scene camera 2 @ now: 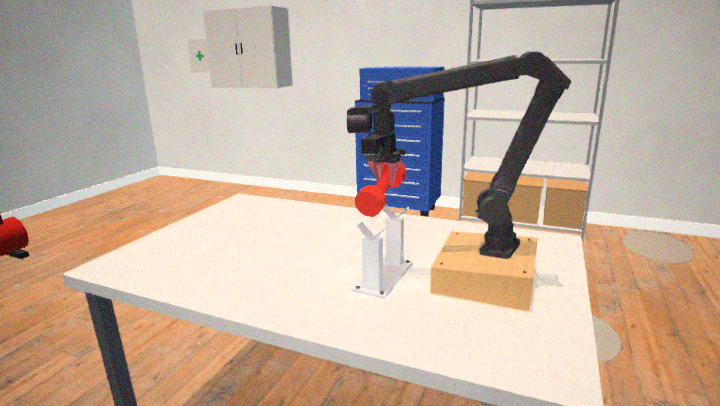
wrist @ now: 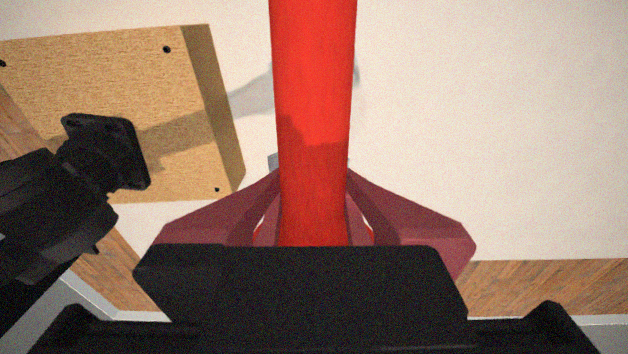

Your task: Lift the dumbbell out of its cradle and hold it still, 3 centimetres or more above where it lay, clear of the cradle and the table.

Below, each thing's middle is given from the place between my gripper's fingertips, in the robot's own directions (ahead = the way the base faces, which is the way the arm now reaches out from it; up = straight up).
Scene:
Right now the red dumbbell (scene camera 2: 370, 201) is 3 cm to the left of my hand. The rest, counted from my hand: white cradle (scene camera 2: 380, 273) (18 cm below, 3 cm to the left, 1 cm behind).

